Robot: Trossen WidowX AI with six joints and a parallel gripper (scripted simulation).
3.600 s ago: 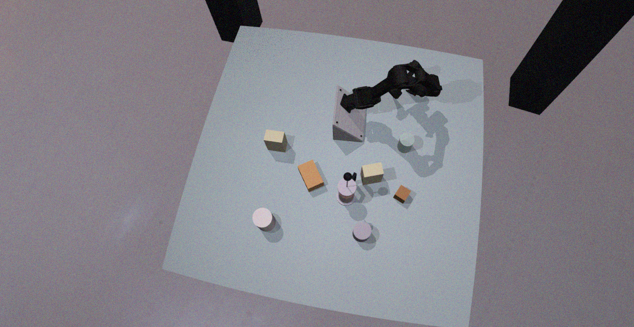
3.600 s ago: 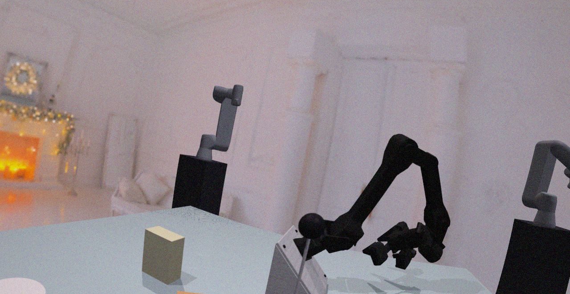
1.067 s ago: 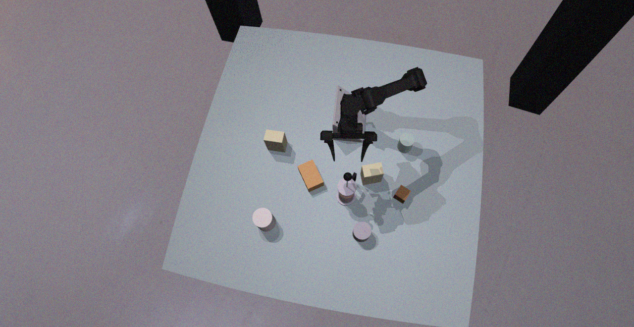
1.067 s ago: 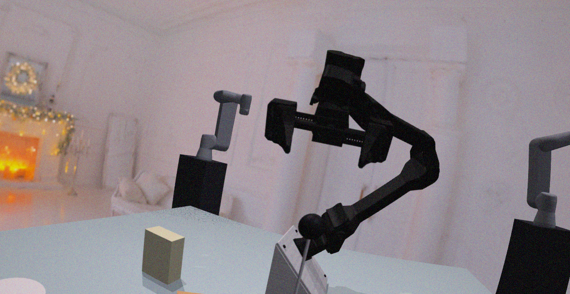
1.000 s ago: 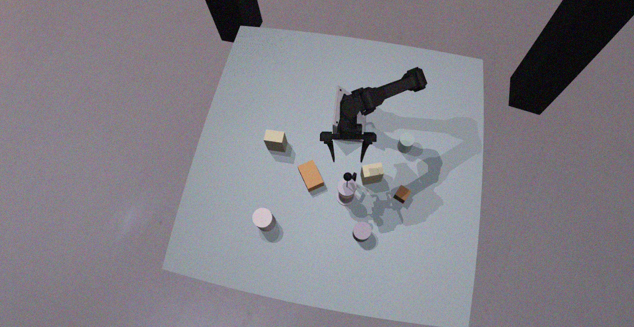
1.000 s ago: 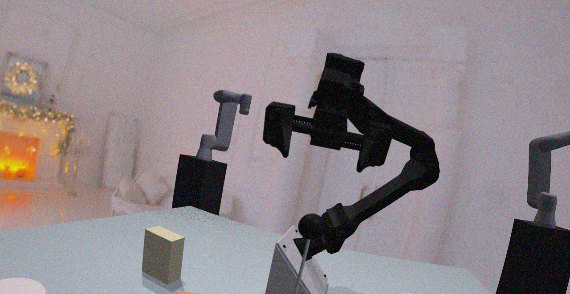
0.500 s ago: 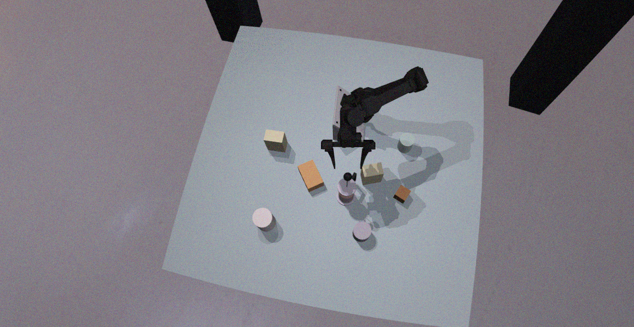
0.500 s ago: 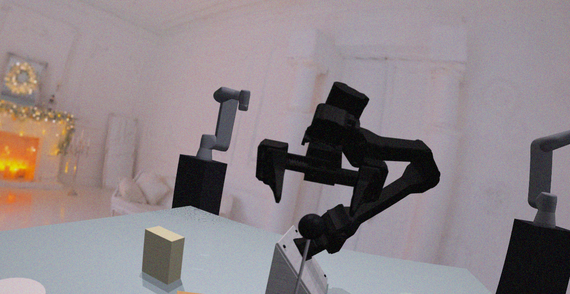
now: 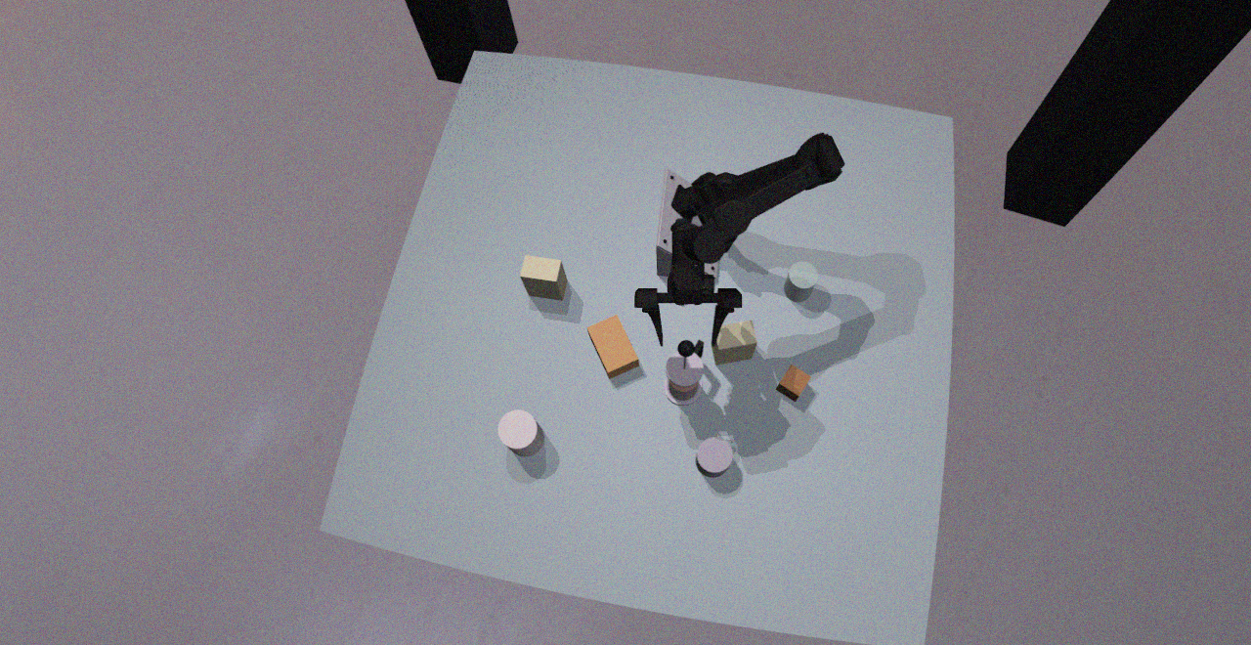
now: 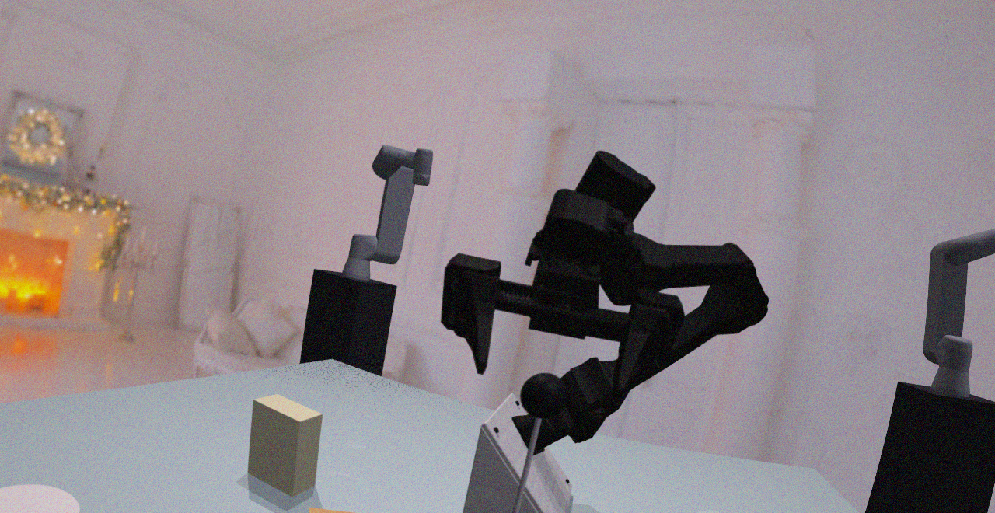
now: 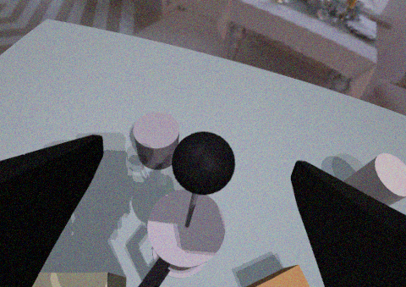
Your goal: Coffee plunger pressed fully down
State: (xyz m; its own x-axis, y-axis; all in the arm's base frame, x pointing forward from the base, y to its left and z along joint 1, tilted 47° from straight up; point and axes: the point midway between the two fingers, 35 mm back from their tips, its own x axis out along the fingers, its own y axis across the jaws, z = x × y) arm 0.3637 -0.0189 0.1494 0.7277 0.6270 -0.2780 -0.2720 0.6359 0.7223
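My gripper tip is 1 cm past the coffee press and 14 cm above it.
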